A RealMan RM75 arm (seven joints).
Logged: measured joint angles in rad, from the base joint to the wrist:
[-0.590 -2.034 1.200 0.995 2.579 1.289 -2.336]
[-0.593 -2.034 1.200 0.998 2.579 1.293 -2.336]
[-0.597 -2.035 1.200 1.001 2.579 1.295 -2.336]
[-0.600 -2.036 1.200 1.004 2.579 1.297 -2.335]
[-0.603 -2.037 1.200 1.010 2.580 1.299 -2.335]
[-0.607 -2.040 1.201 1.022 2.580 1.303 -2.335]
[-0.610 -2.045 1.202 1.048 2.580 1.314 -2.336]
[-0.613 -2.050 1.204 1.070 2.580 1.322 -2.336]
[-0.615 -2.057 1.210 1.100 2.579 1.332 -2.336]
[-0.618 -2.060 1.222 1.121 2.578 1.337 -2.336]
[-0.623 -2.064 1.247 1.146 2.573 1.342 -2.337]
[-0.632 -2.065 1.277 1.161 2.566 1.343 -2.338]
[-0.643 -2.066 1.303 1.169 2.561 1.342 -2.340]
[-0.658 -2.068 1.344 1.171 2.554 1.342 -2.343]
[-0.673 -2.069 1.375 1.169 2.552 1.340 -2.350]
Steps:
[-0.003 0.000 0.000 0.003 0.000 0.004 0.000]
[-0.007 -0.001 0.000 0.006 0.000 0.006 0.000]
[-0.010 -0.002 0.000 0.009 0.000 0.008 0.001]
[-0.013 -0.003 0.000 0.015 0.001 0.010 0.001]
[-0.017 -0.006 0.001 0.027 0.001 0.014 0.001]
[-0.020 -0.011 0.002 0.053 0.001 0.025 0.000]
[-0.023 -0.016 0.004 0.075 0.001 0.033 0.000]
[-0.025 -0.023 0.010 0.105 0.000 0.043 0.000]
[-0.028 -0.026 0.022 0.126 -0.001 0.048 0.000]
[-0.033 -0.030 0.047 0.151 -0.006 0.053 -0.001]
[-0.042 -0.031 0.077 0.166 -0.013 0.054 -0.002]
[-0.053 -0.032 0.103 0.174 -0.018 0.053 -0.004]
[-0.068 -0.034 0.144 0.176 -0.025 0.053 -0.007]
[-0.083 -0.035 0.175 0.174 -0.027 0.051 -0.014]

